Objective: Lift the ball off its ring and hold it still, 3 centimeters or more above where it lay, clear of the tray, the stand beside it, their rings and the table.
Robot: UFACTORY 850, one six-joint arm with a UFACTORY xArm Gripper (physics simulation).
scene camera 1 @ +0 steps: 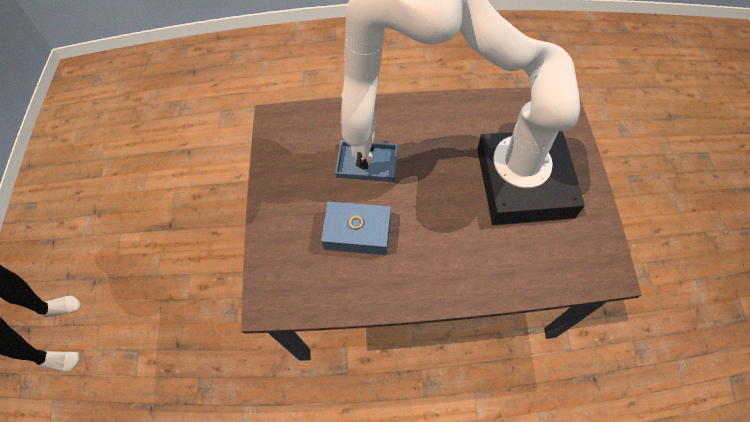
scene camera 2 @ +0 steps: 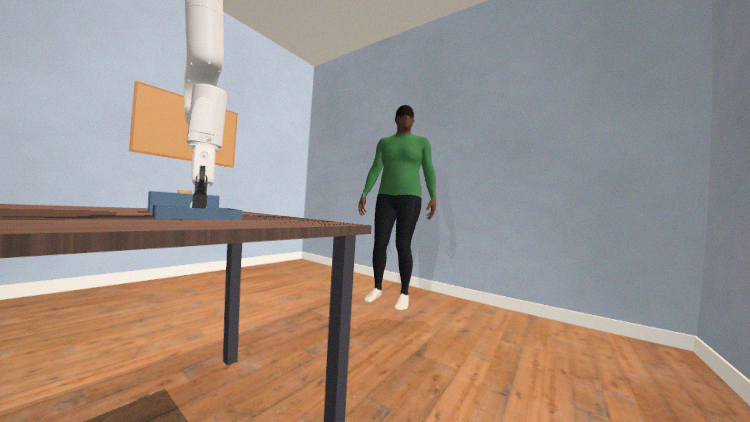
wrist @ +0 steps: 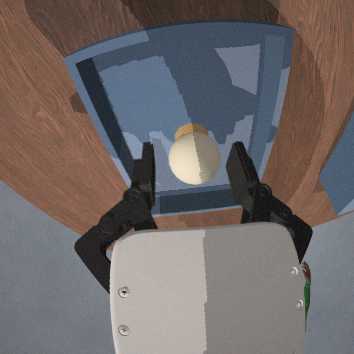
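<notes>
The cream ball [wrist: 195, 158] [scene camera 1: 370, 156] sits on its orange ring [wrist: 188, 131] in the blue tray [wrist: 270, 95] [scene camera 1: 367, 177] [scene camera 2: 222, 214]. Part of the ring shows behind the ball in the wrist view. My gripper [wrist: 192, 153] [scene camera 1: 362, 163] [scene camera 2: 199, 202] is open and points down into the tray. In the wrist view one black finger is on each side of the ball, with a visible gap on both sides. In the scene camera 2 view the fingers and the tray wall hide most of the ball.
The blue stand [scene camera 1: 340, 233] [scene camera 2: 157, 201] [wrist: 345, 172] is beside the tray, with another orange ring [scene camera 1: 349, 222] [scene camera 2: 184, 191] on top. The black arm base [scene camera 1: 534, 202] is at the right of the table [scene camera 1: 445, 278]. A person [scene camera 2: 401, 167] stands beyond the table.
</notes>
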